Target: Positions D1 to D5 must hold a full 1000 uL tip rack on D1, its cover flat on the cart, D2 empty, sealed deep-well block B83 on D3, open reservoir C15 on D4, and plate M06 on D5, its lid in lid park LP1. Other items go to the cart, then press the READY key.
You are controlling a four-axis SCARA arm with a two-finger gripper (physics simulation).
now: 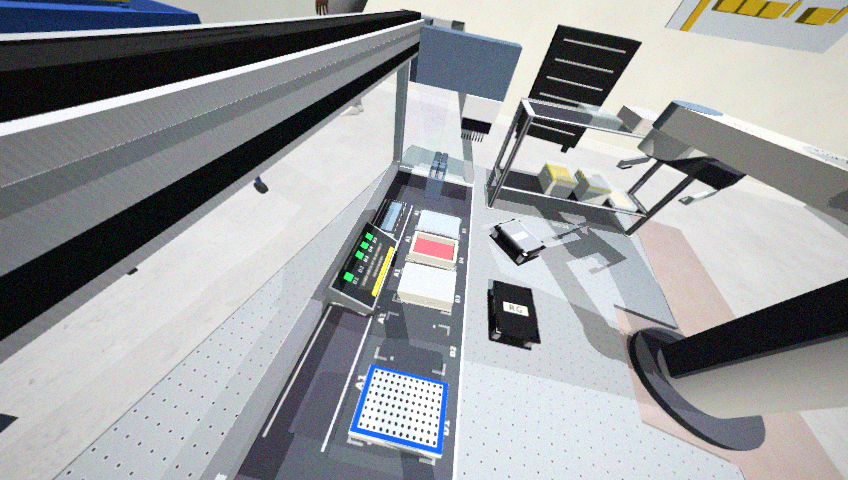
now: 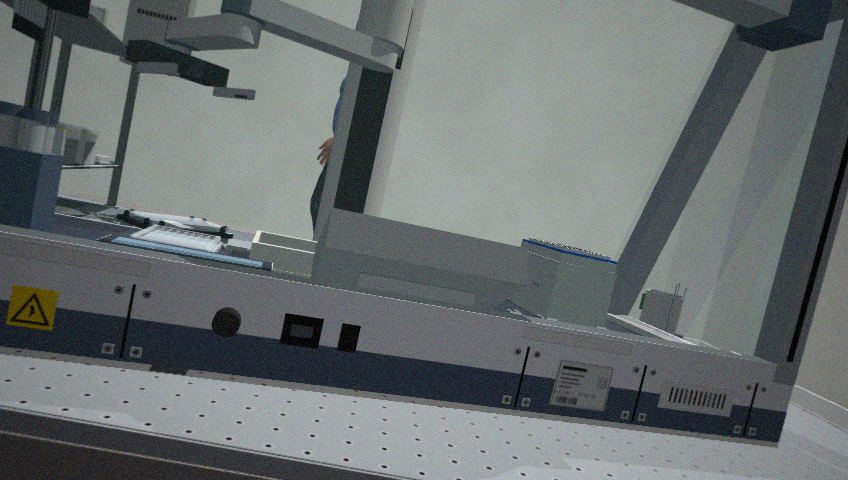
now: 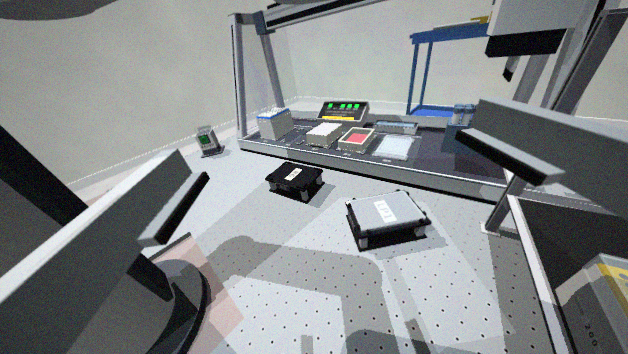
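Pixels of known places: gripper, fingertip midpoint: (image 1: 651, 180) (image 2: 216, 82) (image 3: 329, 140); arm's base, link origin: (image 1: 685, 380) (image 3: 138, 327).
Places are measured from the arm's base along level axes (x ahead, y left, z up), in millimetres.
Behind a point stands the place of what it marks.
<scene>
My gripper (image 1: 665, 180) {z 323, x 248, y -290 mm} (image 3: 329, 140) {z 323, x 248, y -290 mm} is open and empty, high over the bench near the cart (image 1: 553, 208) (image 3: 524, 245) {z 113, x 455, y -438 mm}. A blue-rimmed tip rack (image 1: 401, 407) {z 167, x 625, y 344 mm} (image 2: 571, 279) (image 3: 276, 126) {z 122, x 592, y 290 mm} stands on D1, its top filled. D2 (image 1: 410, 342) {z 70, x 653, y 223 mm} holds no labware. A white block (image 1: 426, 288) {z 114, x 664, y 116 mm} (image 3: 324, 134) {z 115, x 623, y 59 mm} sits on D3. An open reservoir with red contents (image 1: 433, 248) {z 81, x 694, y -35 mm} (image 3: 356, 138) {z 81, x 704, y -16 mm} is on D4. A pale plate (image 1: 439, 223) {z 83, x 712, y -139 mm} (image 2: 184, 236) (image 3: 394, 146) {z 81, x 704, y -152 mm} lies on D5. A clear lid (image 1: 521, 236) {z 71, x 454, y -232 mm} (image 3: 400, 207) {z 71, x 476, y -266 mm} rests on the LP1 stand. The READY key (image 1: 382, 271) {z 118, x 772, y 122 mm} (image 3: 338, 118) {z 115, x 772, y 110 mm} is a yellow bar. Plate and block codes are unreadable.
The black RG stand (image 1: 505, 327) {z 63, x 464, y 99 mm} (image 3: 294, 176) {z 62, x 439, y 28 mm} is beside the deck. Yellow-topped boxes (image 1: 558, 178) {z 182, x 390, y -472 mm} (image 3: 600, 300) {z 160, x 372, y -472 mm} and a flat pale item (image 1: 623, 201) {z 129, x 116, y -565 mm} are on the cart's lower shelf. A blue tube rack (image 3: 456, 138) stands on the deck's far end. The panel (image 1: 363, 261) {z 142, x 814, y 132 mm} shows several green lights.
</scene>
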